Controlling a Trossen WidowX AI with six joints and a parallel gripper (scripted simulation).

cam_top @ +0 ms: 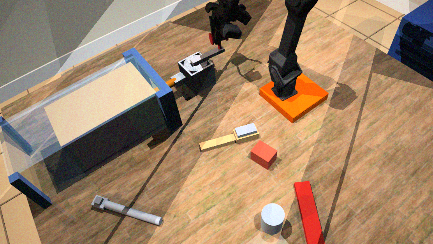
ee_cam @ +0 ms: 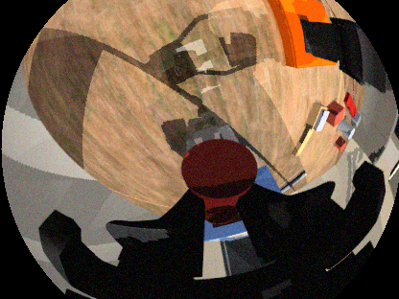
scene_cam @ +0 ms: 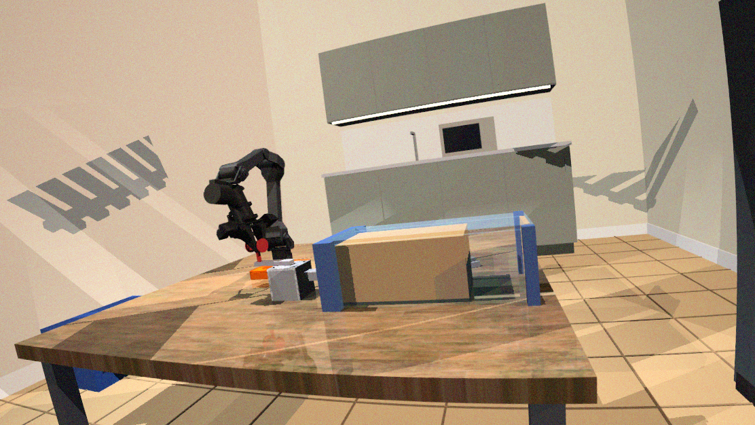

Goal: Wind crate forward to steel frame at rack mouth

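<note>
Now: the winch handle 3 cm below my gripper tip and 2 cm ahead of it. Also, from my gripper tip: red knob 2 cm behind; wooden brush 29 cm to the left, 12 cm ahead, 11 cm below; grey winch 10 cm below, 7 cm ahead.
</note>
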